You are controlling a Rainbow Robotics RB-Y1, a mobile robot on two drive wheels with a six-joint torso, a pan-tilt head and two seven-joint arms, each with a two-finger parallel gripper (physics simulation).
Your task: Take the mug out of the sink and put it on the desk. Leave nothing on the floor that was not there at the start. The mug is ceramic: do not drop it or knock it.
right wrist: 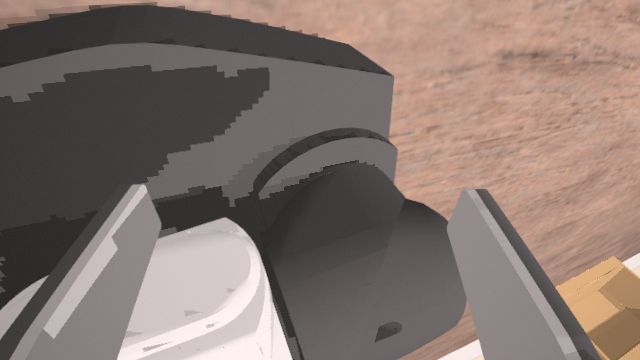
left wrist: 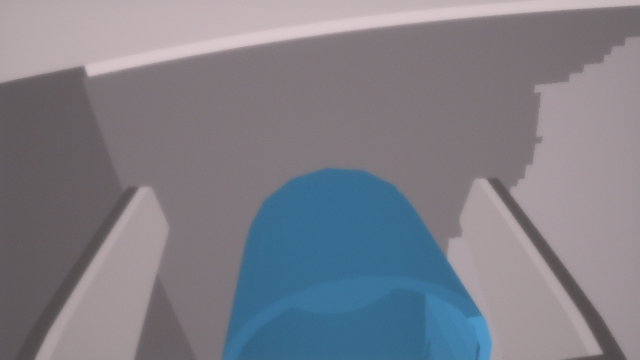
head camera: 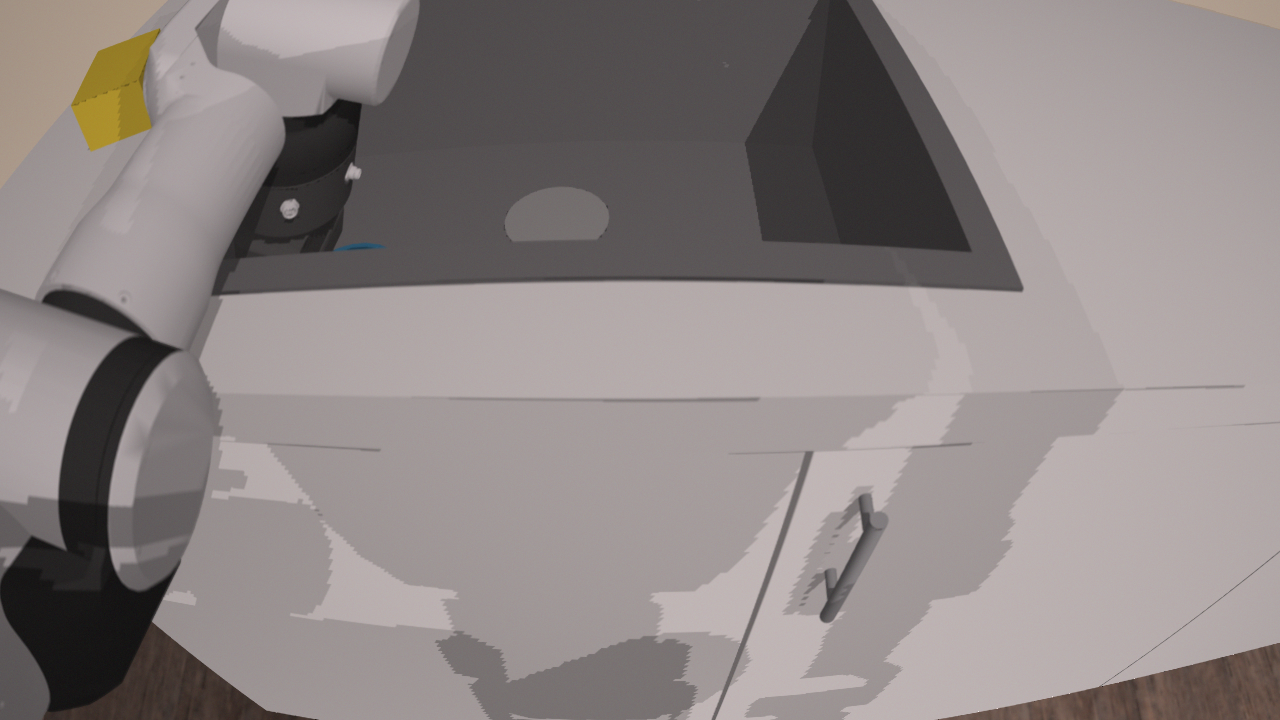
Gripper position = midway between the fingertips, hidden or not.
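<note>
A blue mug (left wrist: 335,257) and a yellow sponge (head camera: 109,106) are part of the robot's scene. For the right wrist view the mug is out of frame, and the sponge is out of frame in the right wrist view as well. The robot's own left gripper (left wrist: 314,204) can be seen, and so can its right gripper (right wrist: 305,207).
</note>
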